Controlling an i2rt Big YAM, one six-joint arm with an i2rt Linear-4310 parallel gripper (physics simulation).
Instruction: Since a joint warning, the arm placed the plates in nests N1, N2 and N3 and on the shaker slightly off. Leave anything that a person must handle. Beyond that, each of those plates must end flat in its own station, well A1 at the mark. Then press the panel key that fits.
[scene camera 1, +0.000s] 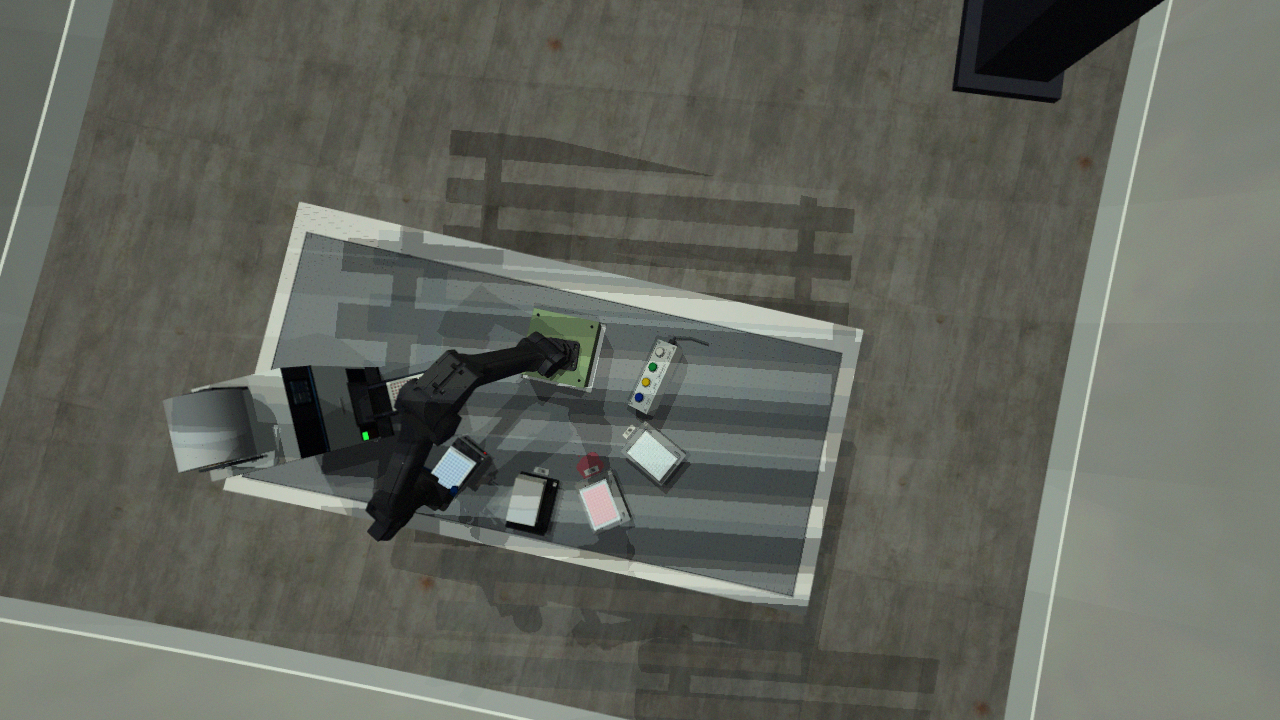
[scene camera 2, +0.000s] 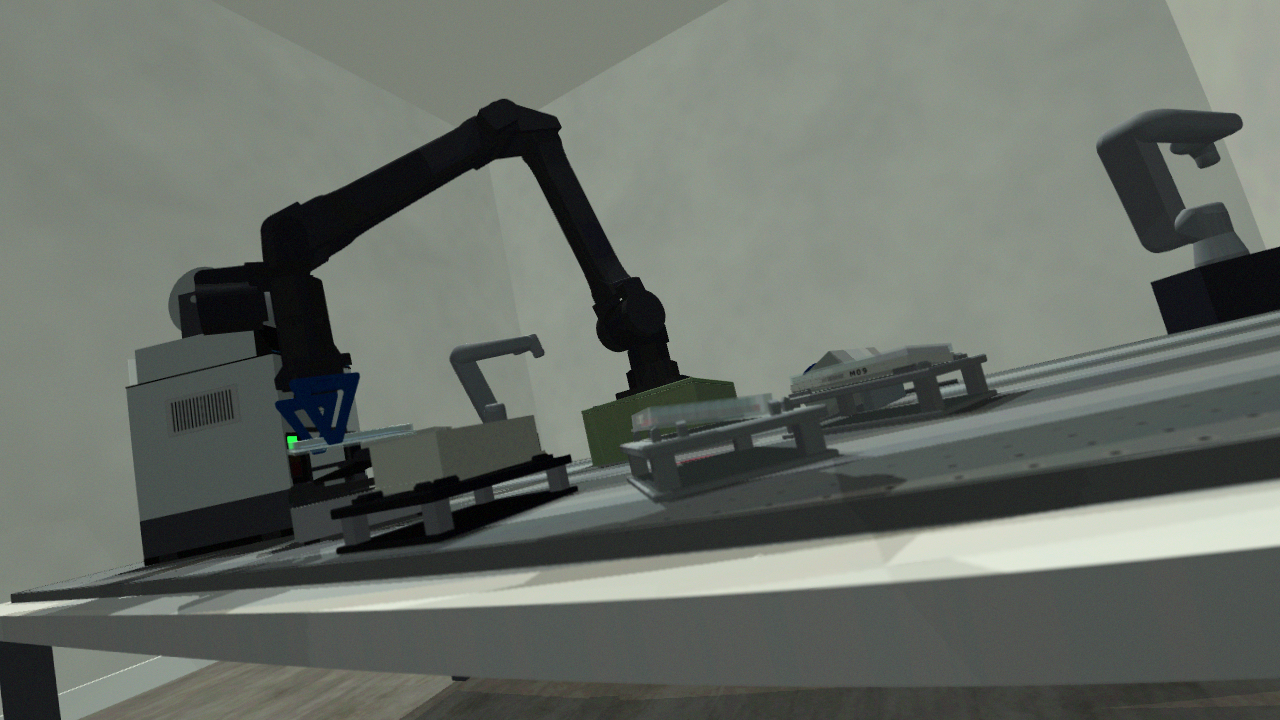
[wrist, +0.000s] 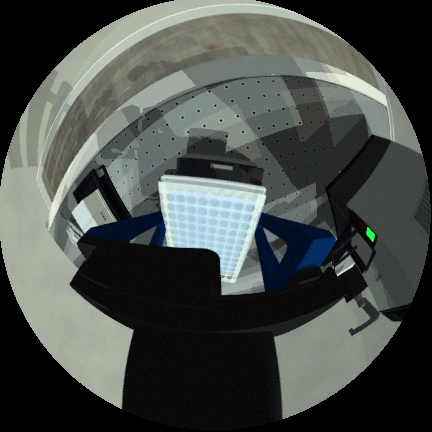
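My gripper (scene camera 1: 452, 476) (scene camera 2: 325, 434) (wrist: 209, 216) is shut on the blue-welled plate (scene camera 1: 454, 468) (scene camera 2: 384, 436) (wrist: 212, 215), its blue fingers on the two long sides. The plate is held above the black shaker (scene camera 1: 475, 451) (wrist: 220, 169). A pale, thick plate (scene camera 1: 529, 499) (scene camera 2: 447, 454) (wrist: 97, 210) sits on the black nest (scene camera 1: 549, 507). A pink plate (scene camera 1: 601, 502) (scene camera 2: 698, 411) is on a grey nest (scene camera 2: 810, 429), and a white plate (scene camera 1: 654, 454) (scene camera 2: 872, 365) on another grey nest (scene camera 2: 975, 376). Their exact seating and A1 marks are too small to tell.
The key panel (scene camera 1: 655, 376) has white, green, yellow and blue keys. A machine (scene camera 1: 331, 407) (scene camera 2: 210, 447) (wrist: 395, 220) with a green light stands at the left; a white-welled plate (scene camera 1: 404, 390) is beside it. The arm rises from a green block (scene camera 1: 586, 326) (scene camera 2: 604, 434).
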